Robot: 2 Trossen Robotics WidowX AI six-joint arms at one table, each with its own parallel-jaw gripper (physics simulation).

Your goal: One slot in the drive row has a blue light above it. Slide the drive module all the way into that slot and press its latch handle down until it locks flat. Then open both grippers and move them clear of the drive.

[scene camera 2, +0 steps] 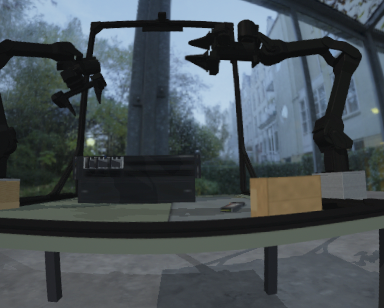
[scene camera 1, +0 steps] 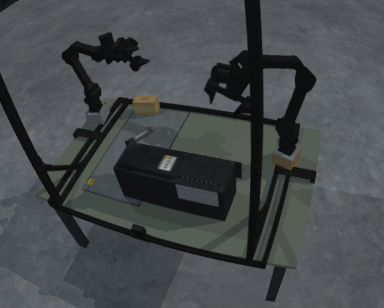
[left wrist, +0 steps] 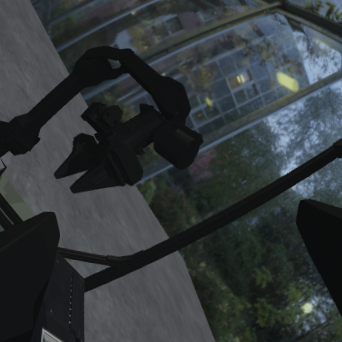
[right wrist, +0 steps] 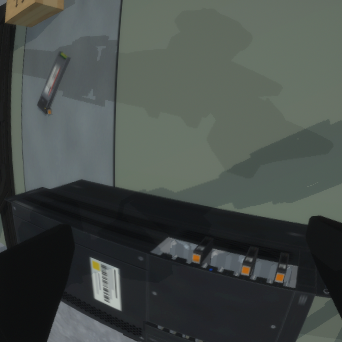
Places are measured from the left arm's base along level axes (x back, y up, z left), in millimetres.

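Pixels of known places: left gripper, fingertip midpoint: [scene camera 2: 186,49] [scene camera 1: 143,55] [left wrist: 180,220]; right gripper, fingertip midpoint: [scene camera 2: 87,109] [scene camera 1: 222,108] [left wrist: 61,182] [right wrist: 194,234]; left arm's base, origin of the base link: [scene camera 2: 337,172] [scene camera 1: 95,108]; right arm's base, origin of the base link: [scene camera 1: 287,148].
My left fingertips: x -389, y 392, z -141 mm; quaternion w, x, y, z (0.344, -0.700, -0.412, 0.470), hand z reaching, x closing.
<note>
For each thing: its middle in the pictures, then the offset to it from my left fingertips. Level surfaces: height alone.
- drive module, body centre: [right wrist: 53,83] [scene camera 2: 231,206] [scene camera 1: 141,136] dz +23, dx +109, dy -472 mm
- grey mat, its level: dy -476 mm
- black drive chassis, body centre: [right wrist: 152,263] [scene camera 1: 175,180] [scene camera 2: 138,179] dz -294, dx -139, dy -391 mm
- cardboard box, body centre: [scene camera 2: 286,198] [right wrist: 33,4] [scene camera 1: 146,105] dz +219, dx +133, dy -437 mm
The drive module [scene camera 1: 142,135] [scene camera 2: 233,206] [right wrist: 53,82] lies on the grey mat [scene camera 1: 107,167] [right wrist: 70,155], its orange latch tip toward the black drive chassis [scene camera 1: 145,187] [scene camera 2: 137,186] [right wrist: 200,295]. Its latch angle is too small to tell. In the right wrist view, the drive row holds three drives with orange latch tips, and a small blue light [right wrist: 211,270] is lit by the gap between two of them. My left gripper [scene camera 1: 141,53] [scene camera 2: 188,50] [left wrist: 180,220] is open and empty, high above the table. My right gripper [scene camera 1: 228,104] [scene camera 2: 87,108] [left wrist: 61,182] [right wrist: 194,234] is open and empty above the chassis.
A cardboard box [scene camera 1: 146,106] [scene camera 2: 287,196] [right wrist: 36,14] stands near the drive module, at the table's far edge in scene camera 1. Black frame posts [scene camera 1: 255,125] rise around the table. The chassis stands partly on the mat's edge.
</note>
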